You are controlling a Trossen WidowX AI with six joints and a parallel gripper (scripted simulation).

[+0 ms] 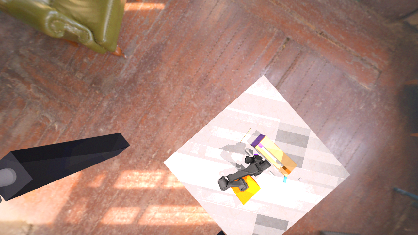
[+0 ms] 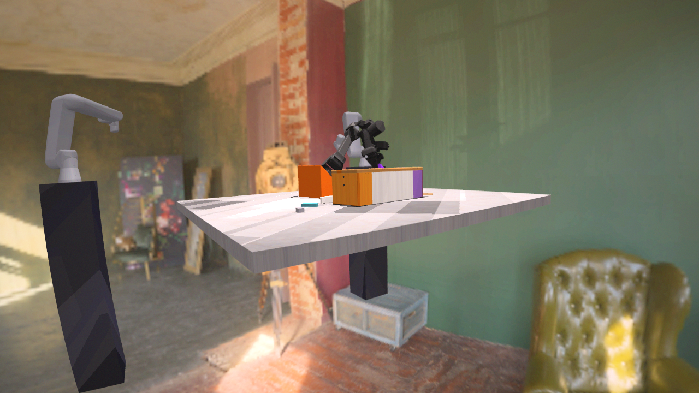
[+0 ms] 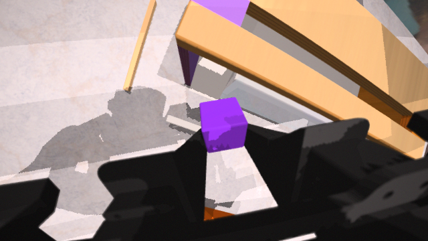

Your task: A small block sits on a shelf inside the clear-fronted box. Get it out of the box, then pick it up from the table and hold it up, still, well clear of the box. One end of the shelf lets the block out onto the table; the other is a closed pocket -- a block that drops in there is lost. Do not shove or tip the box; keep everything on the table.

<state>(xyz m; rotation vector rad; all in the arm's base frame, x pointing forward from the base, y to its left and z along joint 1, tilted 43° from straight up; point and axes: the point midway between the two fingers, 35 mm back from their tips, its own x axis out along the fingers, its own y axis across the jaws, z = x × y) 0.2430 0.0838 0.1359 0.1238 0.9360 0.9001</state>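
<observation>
My gripper tip is 10 mm to the right of the purple block and 10 mm below it. Round my gripper tip: grey piece: 490 mm to the right, 210 mm ahead, 100 mm below; then thin orange stick: 170 mm to the left, 110 mm below, 70 mm ahead; then long box: 110 mm to the right, 110 mm ahead, 50 mm below.
</observation>
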